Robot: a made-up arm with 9 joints. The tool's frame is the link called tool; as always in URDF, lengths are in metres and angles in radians.
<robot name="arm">
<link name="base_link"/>
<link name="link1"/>
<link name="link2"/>
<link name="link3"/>
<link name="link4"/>
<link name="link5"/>
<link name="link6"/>
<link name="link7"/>
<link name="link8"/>
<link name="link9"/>
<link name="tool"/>
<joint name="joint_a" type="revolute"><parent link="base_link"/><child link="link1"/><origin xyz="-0.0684 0.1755 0.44" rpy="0 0 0"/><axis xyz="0 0 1"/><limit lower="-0.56" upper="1.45" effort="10" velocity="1.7"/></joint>
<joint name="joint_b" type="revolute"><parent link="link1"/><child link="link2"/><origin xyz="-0.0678 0.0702 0.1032" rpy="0 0 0"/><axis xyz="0 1 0"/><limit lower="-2.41" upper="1.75" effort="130" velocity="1.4"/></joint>
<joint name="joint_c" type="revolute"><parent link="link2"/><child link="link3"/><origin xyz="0.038 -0.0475 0.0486" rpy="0 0 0"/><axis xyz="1 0 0"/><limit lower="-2.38" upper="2.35" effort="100" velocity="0.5"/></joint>
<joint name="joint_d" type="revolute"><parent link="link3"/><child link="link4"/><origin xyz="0.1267 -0.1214 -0.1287" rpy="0 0 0"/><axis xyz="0.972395 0.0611 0.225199"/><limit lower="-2.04" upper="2.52" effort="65" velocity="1.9"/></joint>
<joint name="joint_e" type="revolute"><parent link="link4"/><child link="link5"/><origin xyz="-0.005 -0.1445 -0.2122" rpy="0 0 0"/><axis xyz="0 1 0"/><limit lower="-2.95" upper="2.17" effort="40" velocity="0.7"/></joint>
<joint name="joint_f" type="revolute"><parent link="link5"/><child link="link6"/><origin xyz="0.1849 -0.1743 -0.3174" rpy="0 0 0"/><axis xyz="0.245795 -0.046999 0.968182"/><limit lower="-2.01" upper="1.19" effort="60" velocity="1"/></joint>
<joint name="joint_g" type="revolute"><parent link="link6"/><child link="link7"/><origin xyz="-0.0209 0.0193 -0.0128" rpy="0 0 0"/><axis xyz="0 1 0"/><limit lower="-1.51" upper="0.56" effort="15" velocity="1.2"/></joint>
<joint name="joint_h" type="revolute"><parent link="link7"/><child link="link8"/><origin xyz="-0.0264 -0.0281 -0.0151" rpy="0 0 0"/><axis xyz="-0.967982 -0.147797 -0.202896"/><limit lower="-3" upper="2.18" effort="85" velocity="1.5"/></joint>
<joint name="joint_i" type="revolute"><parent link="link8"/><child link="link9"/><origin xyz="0.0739 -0.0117 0.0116" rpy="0 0 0"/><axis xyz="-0.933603 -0.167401 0.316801"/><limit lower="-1.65" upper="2.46" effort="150" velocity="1.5"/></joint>
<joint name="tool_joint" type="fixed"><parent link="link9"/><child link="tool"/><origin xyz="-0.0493 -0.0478 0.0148" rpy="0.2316 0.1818 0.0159"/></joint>
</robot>
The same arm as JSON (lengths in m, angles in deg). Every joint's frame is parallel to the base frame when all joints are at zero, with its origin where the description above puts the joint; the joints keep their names.
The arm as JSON. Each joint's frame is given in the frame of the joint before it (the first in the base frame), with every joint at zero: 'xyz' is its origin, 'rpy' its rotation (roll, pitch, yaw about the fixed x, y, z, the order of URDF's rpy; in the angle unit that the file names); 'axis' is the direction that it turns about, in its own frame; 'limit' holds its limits. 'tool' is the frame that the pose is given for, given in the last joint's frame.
{"units": {"length": "m", "angle": "deg"}, "joints": [{"name": "joint_a", "type": "revolute", "origin": {"xyz": [-0.0684, 0.1755, 0.44], "rpy": [0.0, 0.0, 0.0]}, "axis": [0.0, 0.0, 1.0], "limit": {"lower": -32.09, "upper": 83.08}}, {"name": "joint_b", "type": "revolute", "origin": {"xyz": [-0.0678, 0.0702, 0.1032], "rpy": [0.0, 0.0, 0.0]}, "axis": [0.0, 1.0, 0.0], "limit": {"lower": -138.08, "upper": 100.27}}, {"name": "joint_c", "type": "revolute", "origin": {"xyz": [0.038, -0.0475, 0.0486], "rpy": [0.0, 0.0, 0.0]}, "axis": [1.0, 0.0, 0.0], "limit": {"lower": -136.36, "upper": 134.65}}, {"name": "joint_d", "type": "revolute", "origin": {"xyz": [0.1267, -0.1214, -0.1287], "rpy": [0.0, 0.0, 0.0]}, "axis": [0.972395, 0.0611, 0.225199], "limit": {"lower": -116.88, "upper": 144.39}}, {"name": "joint_e", "type": "revolute", "origin": {"xyz": [-0.005, -0.1445, -0.2122], "rpy": [0.0, 0.0, 0.0]}, "axis": [0.0, 1.0, 0.0], "limit": {"lower": -169.02, "upper": 124.33}}, {"name": "joint_f", "type": "revolute", "origin": {"xyz": [0.1849, -0.1743, -0.3174], "rpy": [0.0, 0.0, 0.0]}, "axis": [0.245795, -0.046999, 0.968182], "limit": {"lower": -115.16, "upper": 68.18}}, {"name": "joint_g", "type": "revolute", "origin": {"xyz": [-0.0209, 0.0193, -0.0128], "rpy": [0.0, 0.0, 0.0]}, "axis": [0.0, 1.0, 0.0], "limit": {"lower": -86.52, "upper": 32.09}}, {"name": "joint_h", "type": "revolute", "origin": {"xyz": [-0.0264, -0.0281, -0.0151], "rpy": [0.0, 0.0, 0.0]}, "axis": [-0.967982, -0.147797, -0.202896], "limit": {"lower": -171.89, "upper": 124.9}}, {"name": "joint_i", "type": "revolute", "origin": {"xyz": [0.0739, -0.0117, 0.0116], "rpy": [0.0, 0.0, 0.0]}, "axis": [-0.933603, -0.167401, 0.316801], "limit": {"lower": -94.54, "upper": 140.95}}], "tool": {"origin": {"xyz": [-0.0493, -0.0478, 0.0148], "rpy": [13.27, 10.42, 0.91]}}}
